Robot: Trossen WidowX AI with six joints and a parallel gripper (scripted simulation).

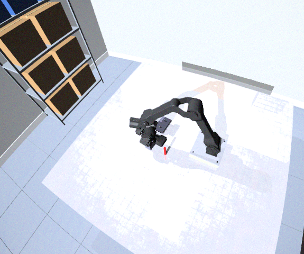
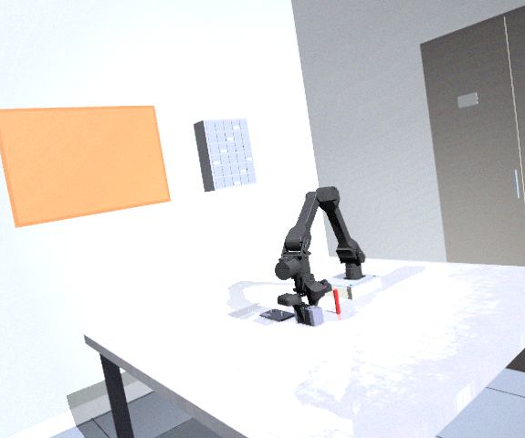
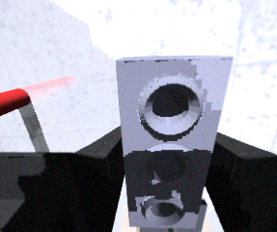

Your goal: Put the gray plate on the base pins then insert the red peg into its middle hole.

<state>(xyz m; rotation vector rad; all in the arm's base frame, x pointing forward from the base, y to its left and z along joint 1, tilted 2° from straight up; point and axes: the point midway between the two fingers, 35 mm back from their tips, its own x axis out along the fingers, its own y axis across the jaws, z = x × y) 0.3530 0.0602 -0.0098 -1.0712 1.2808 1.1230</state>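
Right now the base is 15 cm to the right of my gripper tip. From my gripper tip the other things lie so: red peg (10 cm behind, 4 cm to the left, 3 cm above); then gray plate (3 cm above).
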